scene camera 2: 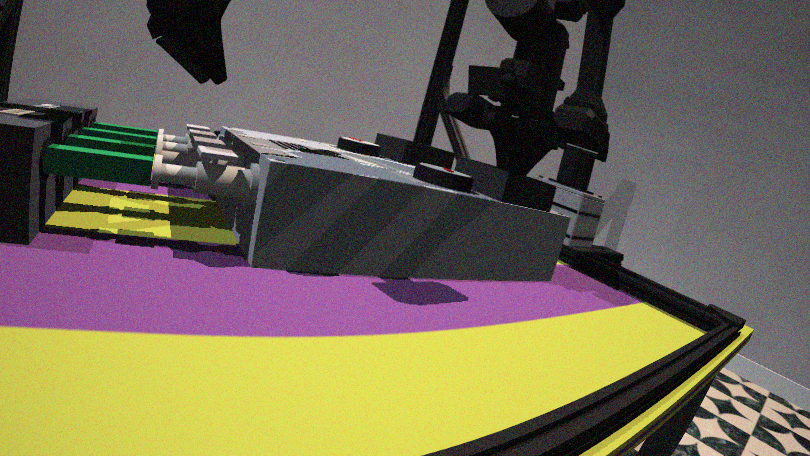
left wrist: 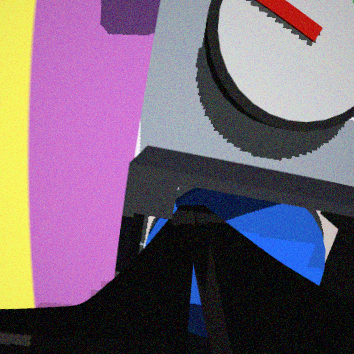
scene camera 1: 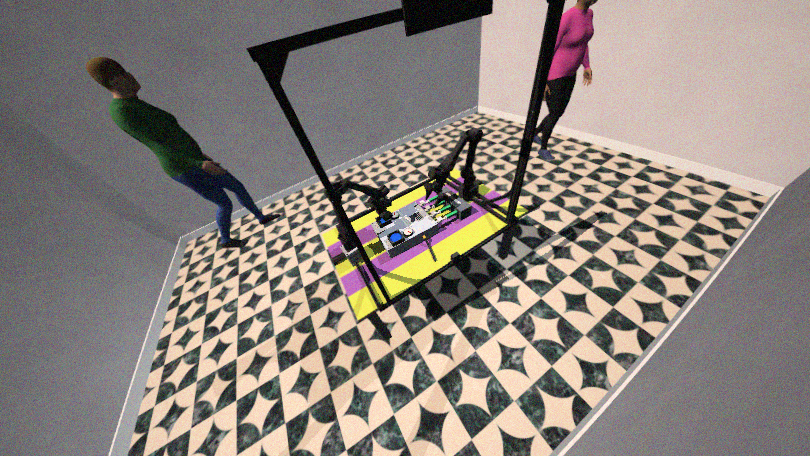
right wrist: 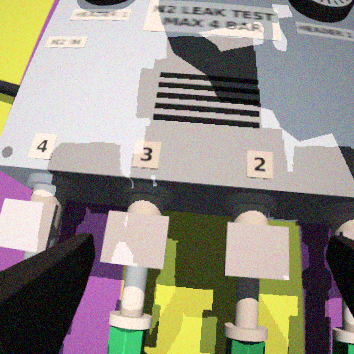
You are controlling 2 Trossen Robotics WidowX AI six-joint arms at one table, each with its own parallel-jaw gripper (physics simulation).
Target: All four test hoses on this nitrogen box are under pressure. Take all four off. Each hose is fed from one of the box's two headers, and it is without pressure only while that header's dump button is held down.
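Seen in the pictures: left gripper, fingertip midpoint: (scene camera 2: 503,194) (left wrist: 190,216); right gripper, fingertip midpoint: (scene camera 2: 212,82) (scene camera 1: 430,203) (right wrist: 212,246); left arm's base, origin of the base link: (scene camera 2: 571,187) (scene camera 1: 350,246); right arm's base, origin of the base link: (scene camera 1: 468,186).
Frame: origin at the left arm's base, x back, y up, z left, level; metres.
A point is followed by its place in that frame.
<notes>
The grey nitrogen box (scene camera 1: 422,229) {x -0.408, y -0.033, z -0.183 m} (scene camera 2: 396,226) {x -0.431, y -0.067, z 0.078 m} (left wrist: 170,100) {x -0.335, y -0.032, z 0.083 m} (right wrist: 85,100) {x -0.460, y -0.031, z -0.153 m} stands on the striped table top. My left gripper (scene camera 2: 518,172) {x -0.295, y -0.026, z 0.074 m} (left wrist: 190,216) {x -0.295, y -0.026, z 0.074 m} is shut and empty, its tips down in a black button housing, over the blue dump button (left wrist: 290,250) {x -0.282, y -0.026, z 0.036 m}; button travel is hidden. A gauge (left wrist: 290,75) {x -0.344, y -0.017, z 0.048 m} with a red needle is beside it. My right gripper (scene camera 2: 212,82) {x -0.567, y 0.019, z -0.081 m} (right wrist: 212,246) {x -0.567, y 0.019, z -0.081 m} is open and empty, above the hose ends. White fittings at port 4 (right wrist: 22,225) {x -0.546, y -0.034, z -0.188 m}, port 3 (right wrist: 135,240) {x -0.557, y -0.034, z -0.118 m} and port 2 (right wrist: 257,250) {x -0.566, y -0.034, z -0.049 m} have hoses on them, with green sleeves (scene camera 2: 99,161) {x -0.671, y -0.052, z 0.015 m} (right wrist: 126,341) {x -0.613, y -0.047, z -0.126 m}. Port 1 is mostly hidden by a finger.
The other blue button (scene camera 1: 396,237) {x -0.248, y -0.015, z -0.133 m} sits at the box's near corner. A dark block (scene camera 1: 461,208) {x -0.701, y -0.032, z -0.226 m} (scene camera 2: 19,181) {x -0.727, y -0.068, z 0.032 m} stands at the hoses' far end. Black frame posts (scene camera 1: 306,135) {x -0.004, y 0.764, z -0.403 m} rise around the table. Two people (scene camera 1: 153,135) (scene camera 1: 569,50) stand beyond it.
</notes>
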